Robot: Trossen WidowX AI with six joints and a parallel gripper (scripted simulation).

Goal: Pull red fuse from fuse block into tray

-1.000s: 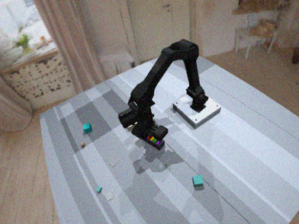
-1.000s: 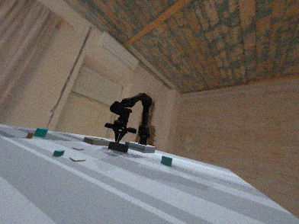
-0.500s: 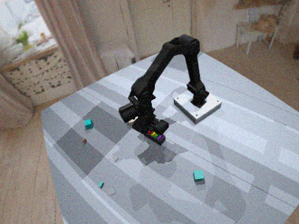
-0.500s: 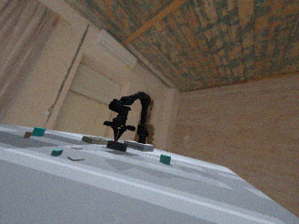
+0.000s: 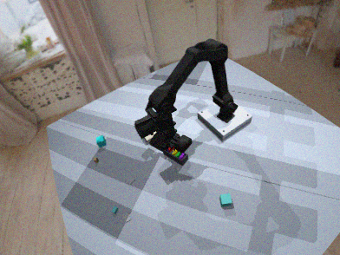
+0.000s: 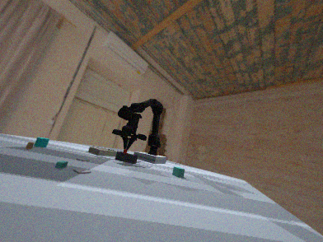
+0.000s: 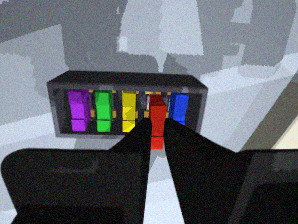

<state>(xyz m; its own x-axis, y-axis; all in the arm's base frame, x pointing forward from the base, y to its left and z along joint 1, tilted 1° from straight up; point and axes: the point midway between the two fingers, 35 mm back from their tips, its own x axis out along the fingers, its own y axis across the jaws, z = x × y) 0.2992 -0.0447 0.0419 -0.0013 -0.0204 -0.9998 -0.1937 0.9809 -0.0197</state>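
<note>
My gripper tip is now 20 mm to the right of the yellow fuse and 30 mm above it. Round my gripper tip: tray: 30 mm behind, 160 mm to the right, 50 mm below; red fuse: 10 mm below; blue fuse: 20 mm to the right, 30 mm below.
</note>
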